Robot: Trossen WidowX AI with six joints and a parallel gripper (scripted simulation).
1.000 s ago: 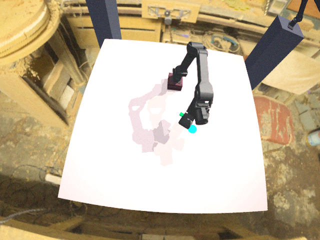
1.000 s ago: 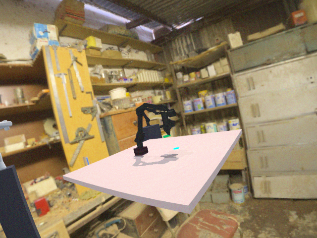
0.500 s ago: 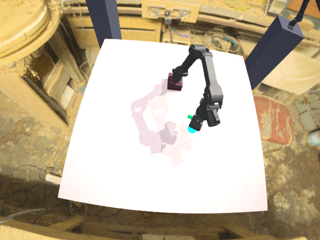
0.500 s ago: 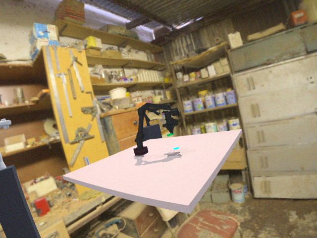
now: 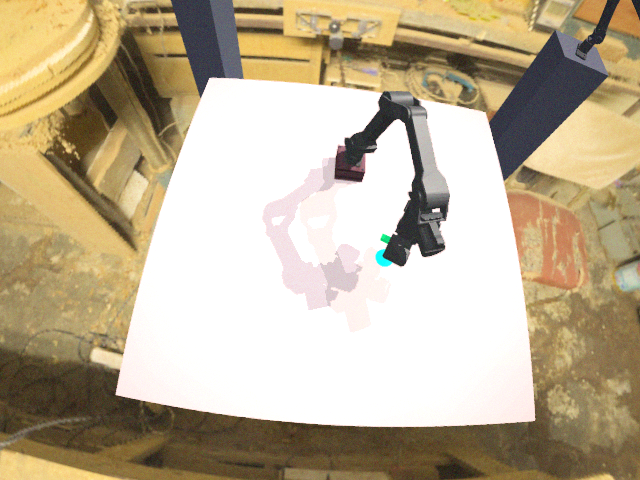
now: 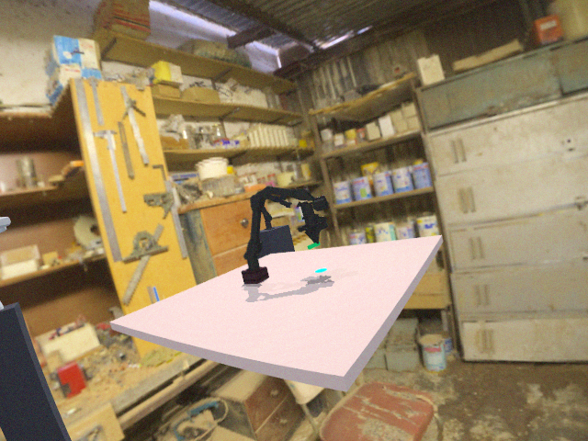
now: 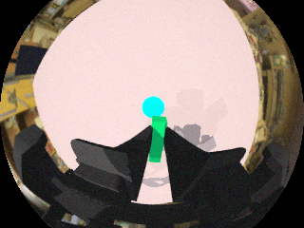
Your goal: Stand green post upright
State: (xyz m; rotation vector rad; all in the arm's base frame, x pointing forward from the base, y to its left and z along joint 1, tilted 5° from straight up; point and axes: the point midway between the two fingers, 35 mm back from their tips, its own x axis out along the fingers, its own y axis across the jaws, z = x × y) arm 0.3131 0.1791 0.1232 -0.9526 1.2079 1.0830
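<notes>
Right now my gripper tip is 1 cm past the cyan circle and 14 cm above it. The rest, counted from my gripper tip: green post 2 cm to the right.
</notes>
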